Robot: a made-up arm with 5 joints.
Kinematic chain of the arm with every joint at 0, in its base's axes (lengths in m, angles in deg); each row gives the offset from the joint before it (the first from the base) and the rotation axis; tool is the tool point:
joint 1: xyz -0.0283 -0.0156 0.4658 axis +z
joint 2: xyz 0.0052 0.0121 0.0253 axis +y
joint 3: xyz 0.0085 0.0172 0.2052 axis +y
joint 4: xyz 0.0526 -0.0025 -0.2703 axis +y
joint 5: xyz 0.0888 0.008 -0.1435 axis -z
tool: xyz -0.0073 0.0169 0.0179
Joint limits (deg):
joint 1: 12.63..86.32
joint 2: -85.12..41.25
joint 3: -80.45..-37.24
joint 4: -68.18..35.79
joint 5: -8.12..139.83
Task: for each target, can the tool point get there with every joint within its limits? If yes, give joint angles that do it. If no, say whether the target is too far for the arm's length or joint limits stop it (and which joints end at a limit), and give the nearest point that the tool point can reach.
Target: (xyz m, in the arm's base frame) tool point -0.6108 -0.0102 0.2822
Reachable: no: joint limits stop it (at a limit: joint 1, joint 2, joint 3, joint 4) | nearest point -0.3749 -0.0543 0.7799 | short by 0.553 m
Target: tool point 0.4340 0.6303 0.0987
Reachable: no: too far | nearest point 0.2544 0.3794 0.3567 | short by 0.402 m
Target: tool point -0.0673 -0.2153 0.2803
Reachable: no: joint limits stop it (at a limit: joint 1, joint 2, joint 3, joint 4, joint 5) | nearest point 0.1177 0.0689 0.2193 | short by 0.345 m
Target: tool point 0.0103 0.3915 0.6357
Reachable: yes | joints 78.46 2.44 -51.77 -28.55 84.69
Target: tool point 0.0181 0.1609 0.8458
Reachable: yes | joints 58.51 -42.58 -45.67 -43.96 37.64
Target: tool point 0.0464 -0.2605 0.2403
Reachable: no: joint limits stop it (at a limit: joint 1, joint 2, joint 3, joint 4, joint 5) | nearest point 0.1425 0.0499 0.2026 | short by 0.327 m
